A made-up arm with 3 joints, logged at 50 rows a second.
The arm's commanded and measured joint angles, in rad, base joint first. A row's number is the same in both.
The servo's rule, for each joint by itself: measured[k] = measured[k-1] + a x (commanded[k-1-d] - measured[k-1]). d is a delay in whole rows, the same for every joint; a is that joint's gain. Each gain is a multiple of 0.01, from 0.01 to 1. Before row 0 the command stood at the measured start. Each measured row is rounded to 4 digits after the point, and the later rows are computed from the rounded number. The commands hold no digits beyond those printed.
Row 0, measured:
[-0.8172 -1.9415 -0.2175]
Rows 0 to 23, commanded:
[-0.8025 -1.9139 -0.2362]
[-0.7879 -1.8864 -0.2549]
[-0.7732 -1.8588 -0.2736]
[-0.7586 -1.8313 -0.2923]
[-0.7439 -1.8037 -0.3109]
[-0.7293 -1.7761 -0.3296]
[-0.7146 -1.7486 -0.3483]
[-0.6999 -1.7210 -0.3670]
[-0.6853 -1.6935 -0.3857]
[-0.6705 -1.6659 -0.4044]
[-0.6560 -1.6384 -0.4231]
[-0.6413 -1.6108 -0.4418]
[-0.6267 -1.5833 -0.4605]
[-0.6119 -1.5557 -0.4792]
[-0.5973 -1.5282 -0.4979]
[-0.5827 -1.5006 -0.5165]
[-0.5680 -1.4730 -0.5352]
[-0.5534 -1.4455 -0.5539]
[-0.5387 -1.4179 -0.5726]
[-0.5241 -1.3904 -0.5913]
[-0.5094 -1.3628 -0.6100]
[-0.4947 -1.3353 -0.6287]
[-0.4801 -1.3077 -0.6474]
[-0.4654 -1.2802 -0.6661]
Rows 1 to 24, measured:
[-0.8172 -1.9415 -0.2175]
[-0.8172 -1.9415 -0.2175]
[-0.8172 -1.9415 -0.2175]
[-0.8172 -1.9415 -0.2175]
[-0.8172 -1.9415 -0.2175]
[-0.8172 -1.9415 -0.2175]
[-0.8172 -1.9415 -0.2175]
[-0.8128 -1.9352 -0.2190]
[-0.8053 -1.9240 -0.2219]
[-0.7957 -1.9090 -0.2260]
[-0.7846 -1.8911 -0.2313]
[-0.7724 -1.8710 -0.2377]
[-0.7595 -1.8492 -0.2451]
[-0.7460 -1.8261 -0.2534]
[-0.7322 -1.8019 -0.2625]
[-0.7181 -1.7770 -0.2724]
[-0.7038 -1.7514 -0.2830]
[-0.6895 -1.7254 -0.2942]
[-0.6750 -1.6990 -0.3060]
[-0.6605 -1.6724 -0.3184]
[-0.6459 -1.6456 -0.3313]
[-0.6313 -1.6186 -0.3446]
[-0.6167 -1.5915 -0.3584]
[-0.6021 -1.5642 -0.3725]
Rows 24 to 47, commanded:
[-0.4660 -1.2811 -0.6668]
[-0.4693 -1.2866 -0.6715]
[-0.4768 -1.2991 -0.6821]
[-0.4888 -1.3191 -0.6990]
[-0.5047 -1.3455 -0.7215]
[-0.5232 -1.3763 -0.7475]
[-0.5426 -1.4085 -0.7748]
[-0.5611 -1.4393 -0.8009]
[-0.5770 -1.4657 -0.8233]
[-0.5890 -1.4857 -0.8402]
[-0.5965 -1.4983 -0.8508]
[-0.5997 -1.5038 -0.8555]
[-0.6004 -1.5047 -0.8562]
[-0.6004 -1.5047 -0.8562]
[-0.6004 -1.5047 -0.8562]
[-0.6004 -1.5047 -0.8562]
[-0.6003 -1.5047 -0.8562]
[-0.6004 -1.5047 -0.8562]
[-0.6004 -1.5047 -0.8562]
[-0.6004 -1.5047 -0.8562]
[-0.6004 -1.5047 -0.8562]
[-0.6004 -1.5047 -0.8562]
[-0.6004 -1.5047 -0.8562]
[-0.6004 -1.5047 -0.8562]
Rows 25 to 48, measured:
[-0.5875 -1.5369 -0.3870]
[-0.5729 -1.5095 -0.4018]
[-0.5583 -1.4821 -0.4170]
[-0.5436 -1.4547 -0.4324]
[-0.5289 -1.4272 -0.4481]
[-0.5143 -1.3997 -0.4640]
[-0.4996 -1.3722 -0.4802]
[-0.4895 -1.3512 -0.4951]
[-0.4834 -1.3363 -0.5092]
[-0.4814 -1.3277 -0.5230]
[-0.4836 -1.3257 -0.5371]
[-0.4899 -1.3303 -0.5519]
[-0.4999 -1.3409 -0.5675]
[-0.5127 -1.3564 -0.5841]
[-0.5272 -1.3755 -0.6014]
[-0.5421 -1.3962 -0.6192]
[-0.5562 -1.4168 -0.6369]
[-0.5683 -1.4355 -0.6540]
[-0.5777 -1.4512 -0.6701]
[-0.5845 -1.4635 -0.6850]
[-0.5893 -1.4730 -0.6987]
[-0.5926 -1.4803 -0.7113]
[-0.5949 -1.4859 -0.7229]
[-0.5965 -1.4902 -0.7336]

